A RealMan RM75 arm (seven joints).
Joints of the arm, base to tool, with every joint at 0 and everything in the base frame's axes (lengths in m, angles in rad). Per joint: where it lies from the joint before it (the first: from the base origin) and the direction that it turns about. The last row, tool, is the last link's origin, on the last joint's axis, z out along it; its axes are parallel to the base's.
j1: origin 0 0 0.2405 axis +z
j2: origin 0 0 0 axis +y
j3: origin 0 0 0.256 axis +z
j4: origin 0 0 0 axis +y
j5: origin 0 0 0.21 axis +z
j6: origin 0 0 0 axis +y
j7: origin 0 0 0.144 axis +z
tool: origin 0 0 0
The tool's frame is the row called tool.
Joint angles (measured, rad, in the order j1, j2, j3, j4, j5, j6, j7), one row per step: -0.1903, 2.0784, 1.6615, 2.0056, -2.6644, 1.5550, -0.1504; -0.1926, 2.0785, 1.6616, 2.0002, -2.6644, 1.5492, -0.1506; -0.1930, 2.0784, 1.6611, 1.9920, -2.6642, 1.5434, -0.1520; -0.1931, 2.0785, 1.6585, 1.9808, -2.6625, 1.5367, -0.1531; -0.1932, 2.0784, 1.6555, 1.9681, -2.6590, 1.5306, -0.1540; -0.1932, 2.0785, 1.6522, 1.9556, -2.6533, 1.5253, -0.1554; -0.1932, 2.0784, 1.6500, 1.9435, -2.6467, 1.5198, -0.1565; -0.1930, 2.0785, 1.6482, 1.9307, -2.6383, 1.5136, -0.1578; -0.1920, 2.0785, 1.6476, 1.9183, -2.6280, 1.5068, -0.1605; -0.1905, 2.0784, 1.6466, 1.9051, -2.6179, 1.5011, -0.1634; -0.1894, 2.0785, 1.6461, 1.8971, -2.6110, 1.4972, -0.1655; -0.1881, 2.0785, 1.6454, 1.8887, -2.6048, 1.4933, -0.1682; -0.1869, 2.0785, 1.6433, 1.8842, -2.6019, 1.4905, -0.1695; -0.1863, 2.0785, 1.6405, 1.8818, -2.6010, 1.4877, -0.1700; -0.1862, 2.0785, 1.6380, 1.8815, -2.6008, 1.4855, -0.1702; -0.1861, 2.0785, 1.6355, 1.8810, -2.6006, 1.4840, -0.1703
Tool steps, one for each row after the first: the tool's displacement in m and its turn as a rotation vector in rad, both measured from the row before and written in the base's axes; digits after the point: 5 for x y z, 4 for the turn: 0.00144, -0.00019, -0.00042, 0.0022, 0.0007, -0.0035; 0.00157, 0.00010, -0.00087, -0.0003, 0.0009, -0.0028; 0.00162, 0.00005, -0.00183, -0.0028, 0.0035, -0.0034; 0.00172, -0.00017, -0.00224, -0.0044, 0.0054, -0.0046; 0.00134, -0.00025, -0.00255, -0.0057, 0.0076, -0.0037; 0.00132, -0.00020, -0.00227, -0.0042, 0.0081, -0.0039; 0.00121, -0.00009, -0.00243, -0.0038, 0.0099, -0.0036; 0.00090, 0.00026, -0.00221, -0.0029, 0.0110, -0.0013; 0.00096, 0.00015, -0.00239, -0.0045, 0.0109, -0.0019; 0.00042, 0.00021, -0.00150, -0.0024, 0.0074, -0.0004; 0.00054, 0.00021, -0.00151, -0.0030, 0.0065, -0.0001; 0.00000, 0.00029, -0.00113, -0.0023, 0.0034, 0.0014; -0.00015, 0.00026, -0.00087, -0.0014, 0.0014, 0.0019; -0.00034, 0.00022, -0.00052, -0.0005, 0.0005, 0.0024; -0.00029, 0.00011, -0.00057, -0.0012, 0.0006, 0.0018
